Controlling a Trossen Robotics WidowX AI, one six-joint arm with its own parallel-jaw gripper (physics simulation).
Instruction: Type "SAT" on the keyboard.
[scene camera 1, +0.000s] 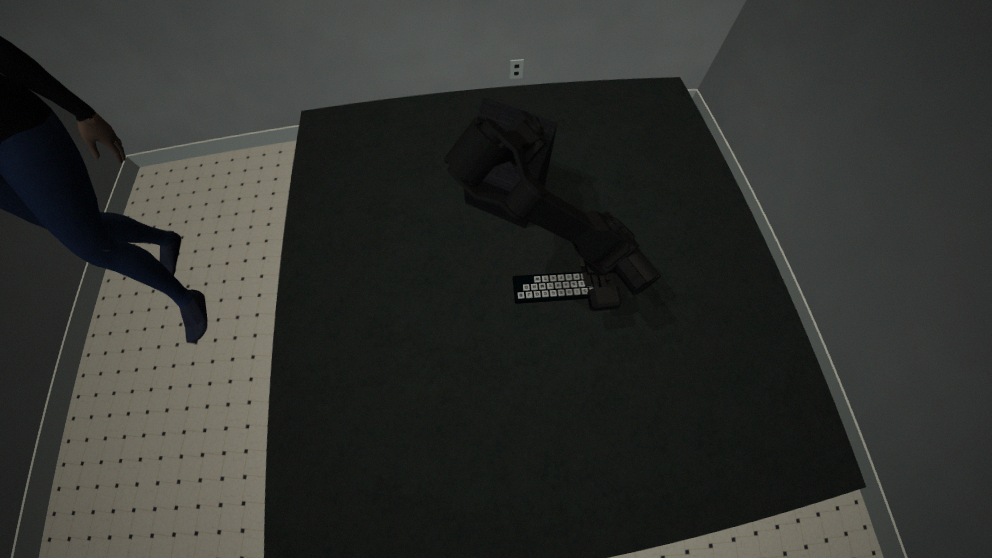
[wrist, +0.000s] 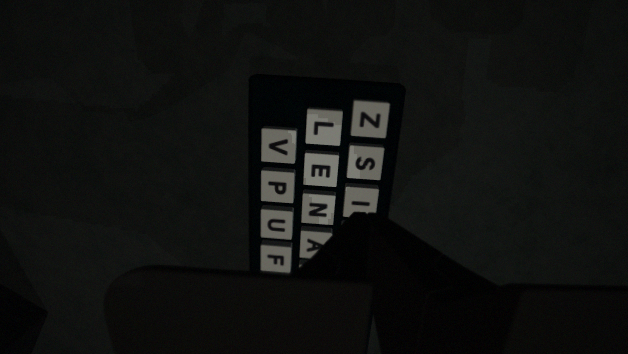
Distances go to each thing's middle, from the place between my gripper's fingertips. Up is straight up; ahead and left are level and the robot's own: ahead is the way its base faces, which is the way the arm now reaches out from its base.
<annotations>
My gripper is now 10 mm short of the S key (wrist: 364, 161) and 50 mm above it. Round my hand: Z key (wrist: 369, 118) 10 mm ahead, 20 mm to the left, 50 mm below; then black keyboard (scene camera 1: 559, 293) 40 mm behind, 50 mm to the right, 60 mm below.
</annotations>
